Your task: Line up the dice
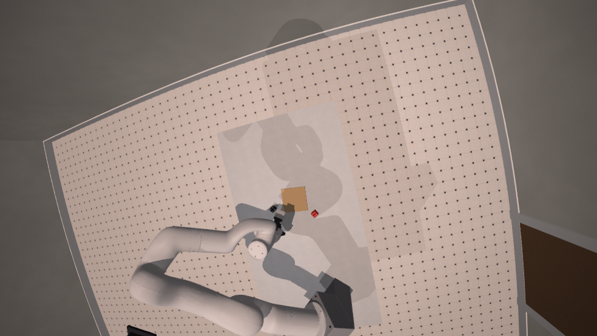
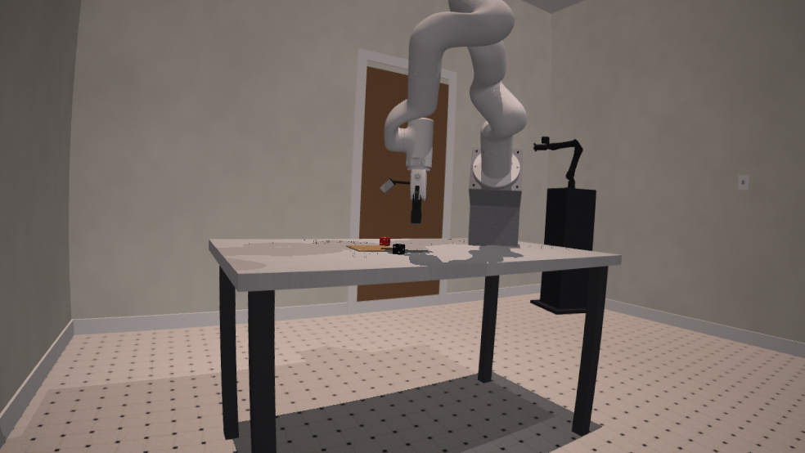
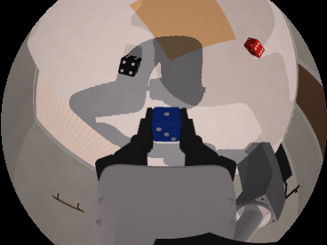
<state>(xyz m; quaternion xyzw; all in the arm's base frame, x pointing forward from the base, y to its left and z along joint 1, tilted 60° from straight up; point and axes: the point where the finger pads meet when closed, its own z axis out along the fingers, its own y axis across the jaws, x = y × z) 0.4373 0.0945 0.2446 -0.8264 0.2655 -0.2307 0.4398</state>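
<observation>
Right now the tan mat is 13 cm ahead of my hand, 12 cm below it and 7 cm to the right of it. The rest, counted from my hand: black die: 10 cm below, 6 cm ahead, 5 cm to the left; then blue die: 1 cm below; then red die: 20 cm to the right, 10 cm below, 6 cm ahead.
</observation>
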